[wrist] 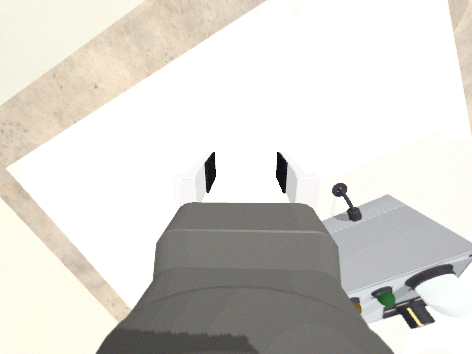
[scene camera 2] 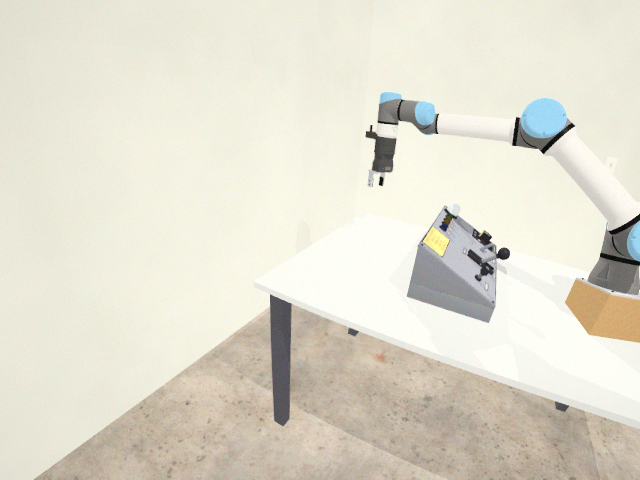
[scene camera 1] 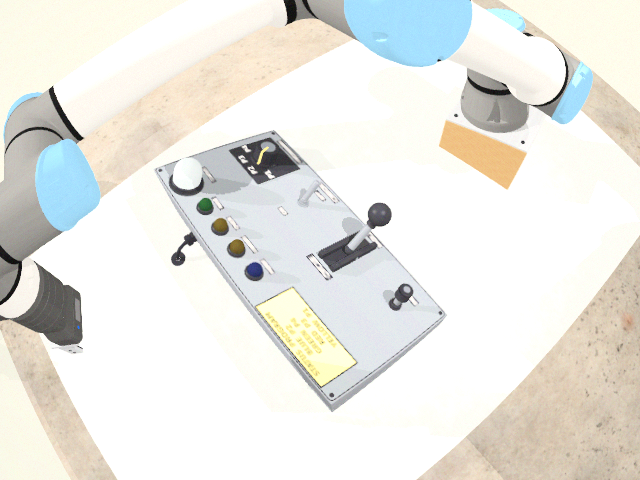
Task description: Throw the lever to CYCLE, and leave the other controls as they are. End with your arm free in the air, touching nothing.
My gripper shows in the wrist view (245, 164), in scene camera 2 and in scene camera 1. One and the same spot on my gripper: (scene camera 2: 384, 151) is (scene camera 1: 57, 319).
